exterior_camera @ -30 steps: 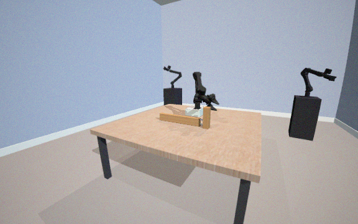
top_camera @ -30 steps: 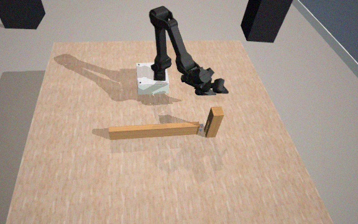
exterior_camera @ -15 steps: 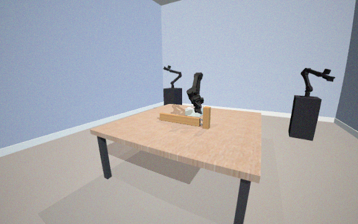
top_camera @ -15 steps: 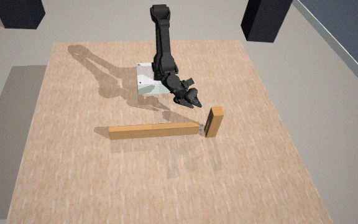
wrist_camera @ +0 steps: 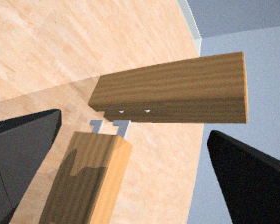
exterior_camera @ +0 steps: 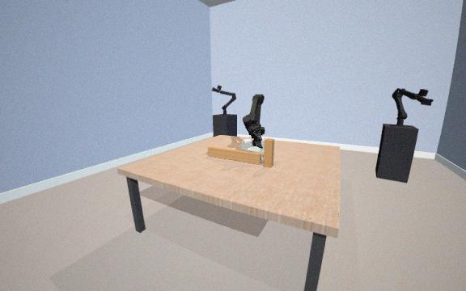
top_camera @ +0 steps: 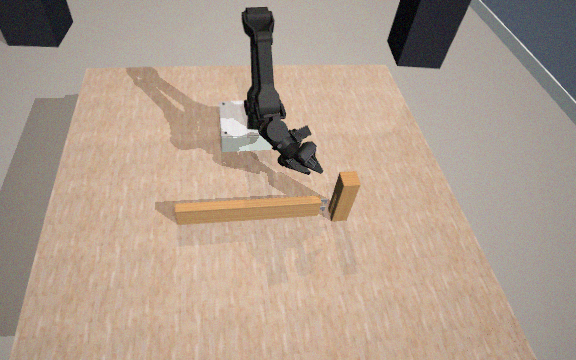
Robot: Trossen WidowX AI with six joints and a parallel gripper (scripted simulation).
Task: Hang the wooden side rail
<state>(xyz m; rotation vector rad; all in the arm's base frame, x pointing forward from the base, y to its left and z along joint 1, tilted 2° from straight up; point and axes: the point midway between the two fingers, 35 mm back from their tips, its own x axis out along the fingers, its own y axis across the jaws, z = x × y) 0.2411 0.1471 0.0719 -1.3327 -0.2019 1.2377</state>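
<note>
The headboard post is 6 cm ahead of my gripper tip, 8 cm to the left of it and 4 cm below it.
</note>
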